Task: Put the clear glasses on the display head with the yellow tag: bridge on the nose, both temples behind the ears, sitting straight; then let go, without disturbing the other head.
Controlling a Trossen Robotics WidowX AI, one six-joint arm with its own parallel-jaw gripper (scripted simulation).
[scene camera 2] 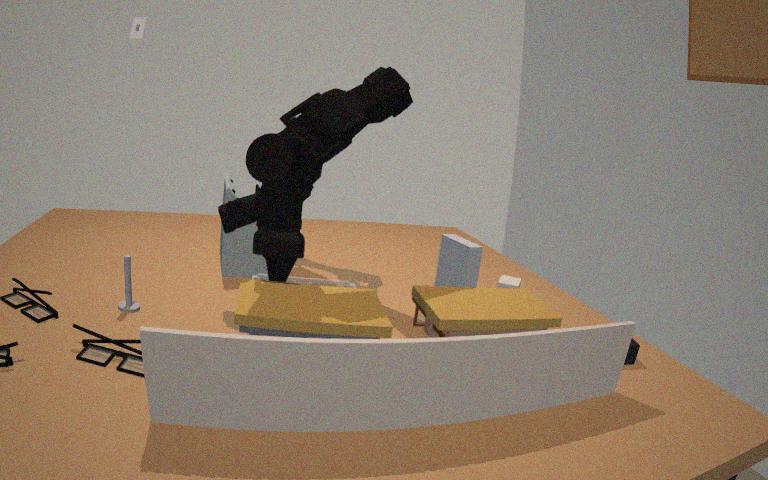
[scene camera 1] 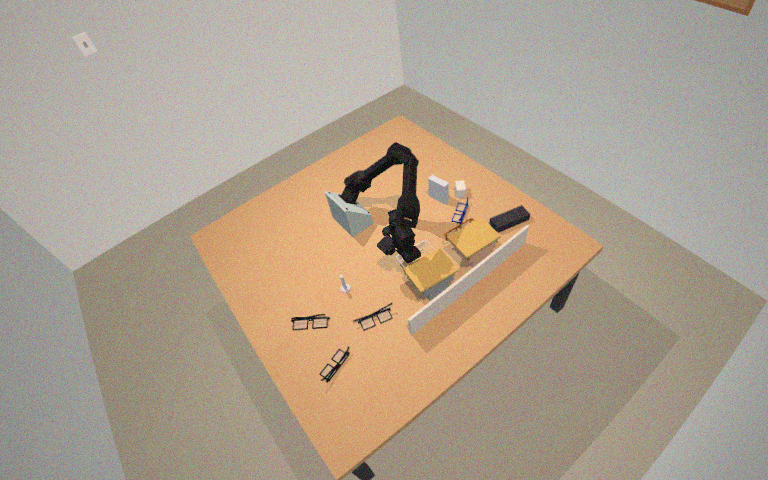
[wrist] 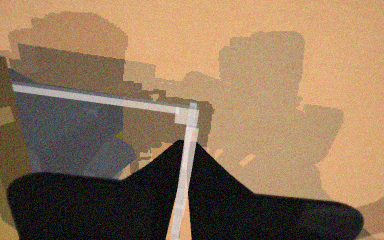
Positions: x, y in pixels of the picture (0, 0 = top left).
Labels:
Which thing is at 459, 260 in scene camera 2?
A grey block.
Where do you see a curved white panel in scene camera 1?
485, 267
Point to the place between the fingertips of my gripper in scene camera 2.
275, 295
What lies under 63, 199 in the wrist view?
My gripper.

